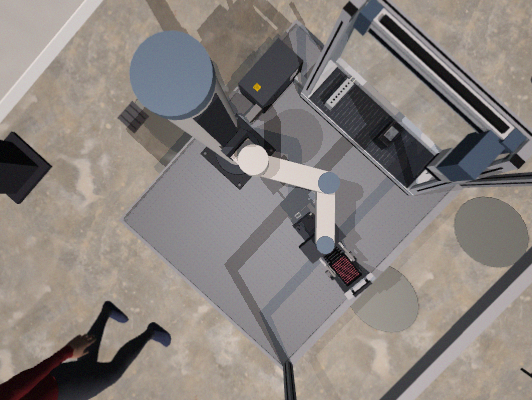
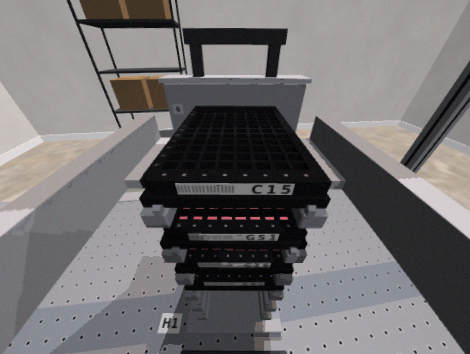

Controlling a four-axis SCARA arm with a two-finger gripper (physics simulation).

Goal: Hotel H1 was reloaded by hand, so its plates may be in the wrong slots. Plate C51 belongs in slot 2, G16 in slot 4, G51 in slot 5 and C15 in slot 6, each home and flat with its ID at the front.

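Frame: origin at the arm's base, x ahead, y left, z up, level; millimetres.
Seen in the pictures: gripper, fingertip midpoint: (image 1: 344, 268) (image 2: 235, 130).
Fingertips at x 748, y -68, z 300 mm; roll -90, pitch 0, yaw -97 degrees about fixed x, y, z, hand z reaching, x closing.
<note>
Pixels of each thing's top centre, then the offset from my fingertips to it. "spot": a spot on its surface instead. Level surfaces: height alone.
- Plate C15, middle of its top: (image 2: 235, 127) (image 1: 345, 270) dy -2, dx +12, dz -3 mm
- Plate G51, middle of its top: (image 2: 234, 169) dy -1, dx +12, dz -39 mm
- Plate G16, middle of its top: (image 2: 234, 198) dy -1, dx +12, dz -74 mm
- lowest plate, middle of its top: (image 2: 234, 220) dy -1, dx +13, dz -110 mm
- H1 tag, middle of its top: (image 2: 170, 322) dy +103, dx -32, dz -287 mm
- hotel's black handle, surface spot: (image 2: 235, 36) spot: dy -11, dx +85, dz +53 mm
- perforated deck, its level: dz -287 mm
- dark box with a yellow label, surface spot: (image 1: 270, 75) spot: dy +456, dx -857, dz -173 mm
Plate C15 (image 2: 235, 145) (image 1: 346, 270) is level between the fingers of my gripper (image 2: 235, 130) (image 1: 338, 261), which is shut on it. Its ID faces the front. It is over the top ledges of hotel H1 (image 2: 235, 95) (image 1: 359, 286), near the "6" mark; I cannot tell whether it touches them. Plate G51 (image 2: 235, 239) lies flat on the ledges below, ID at the front. Plate G16 (image 2: 235, 266) lies under it. The lowest plate (image 2: 235, 285), its label blurred, lies directly below G16, with several pairs of bare ledges under it. The "H1" tag (image 2: 170, 323) is at the foot.
The hotel's black handle (image 2: 235, 36) rises behind C15. The perforated deck (image 1: 190, 215) carries a dark box with a yellow label (image 1: 270, 75) and a framed gantry station (image 1: 412, 187). A shelf rack (image 2: 142, 71) with cartons is beyond. A person (image 1: 75, 375) is off the deck's lower left.
</note>
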